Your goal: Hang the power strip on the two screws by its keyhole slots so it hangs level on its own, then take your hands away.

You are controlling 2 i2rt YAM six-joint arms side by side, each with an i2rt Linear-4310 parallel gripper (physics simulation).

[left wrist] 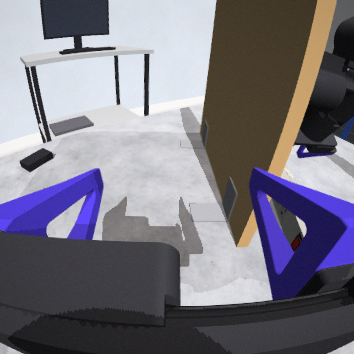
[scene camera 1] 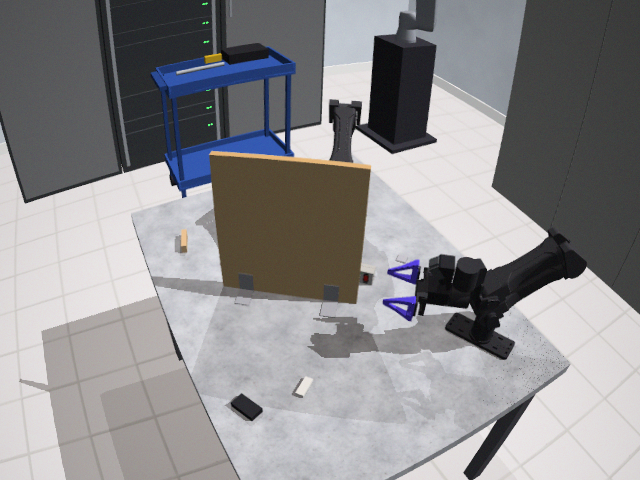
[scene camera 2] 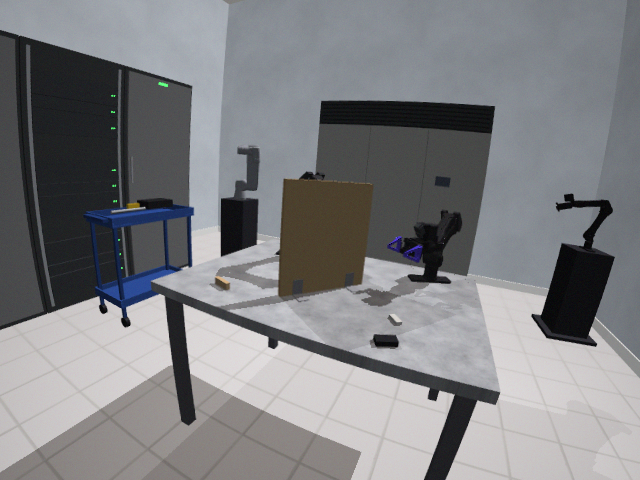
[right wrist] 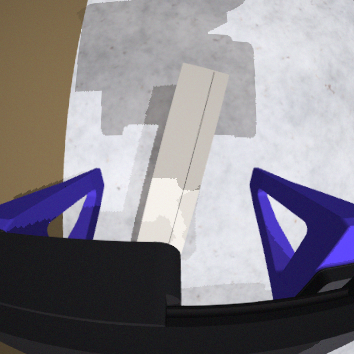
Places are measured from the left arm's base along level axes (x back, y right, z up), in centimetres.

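Pixels of known places: left gripper, fingertip midpoint: [left wrist: 175, 176] [scene camera 1: 385, 286] [scene camera 2: 395, 250]; right gripper, fingertip midpoint: [right wrist: 176, 175]; left arm's base, link origin: [scene camera 1: 480, 337] [scene camera 2: 429, 279].
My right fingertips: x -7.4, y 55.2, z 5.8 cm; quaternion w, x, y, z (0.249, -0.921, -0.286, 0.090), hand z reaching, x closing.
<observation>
For each thing: its top centre in the pictures, then the offset to it from my right fingertips.
- off-white power strip, top centre: [right wrist: 154, 262] [scene camera 1: 325, 258] dx +2.4, dy -6.3, dz -1.3 cm
- upright brown board, top centre: [scene camera 1: 287, 158] [scene camera 2: 332, 181] dx -11.1, dy -4.3, dz +36.2 cm
- black box, top centre: [scene camera 1: 246, 405] [left wrist: 35, 155] [scene camera 2: 386, 338] dx -47.0, dy -21.7, dz -4.2 cm
- small white block, top centre: [scene camera 1: 304, 385] [scene camera 2: 395, 317] dx -33.6, dy -27.9, dz -4.7 cm
- orange block, top centre: [scene camera 1: 183, 237] [scene camera 2: 222, 279] dx -16.3, dy +34.3, dz -3.1 cm
The off-white power strip [scene camera 1: 367, 273] [right wrist: 182, 150] lies on the table behind the upright brown board [scene camera 1: 292, 227] [scene camera 2: 325, 237] [left wrist: 260, 100] [right wrist: 35, 100]. Its end with a red switch shows past the board's edge in scene camera 1. The two screws do not show; the scene cameras see the board's back. My left gripper [scene camera 1: 385, 286] [scene camera 2: 397, 250] [left wrist: 175, 176] is open and empty, beside the board's edge near the switch end. My right gripper [right wrist: 176, 175] is open and empty above the strip, which runs lengthwise between its fingers in the wrist view; its near end is hidden. The board hides this gripper in the scene cameras.
A black box [scene camera 1: 246, 406] [scene camera 2: 386, 341] [left wrist: 37, 159] and a small white block [scene camera 1: 303, 386] [scene camera 2: 394, 319] lie on the table at the board's back side. An orange block [scene camera 1: 184, 241] [scene camera 2: 222, 282] lies off the board's far edge. Metal brackets hold the board's foot.
</observation>
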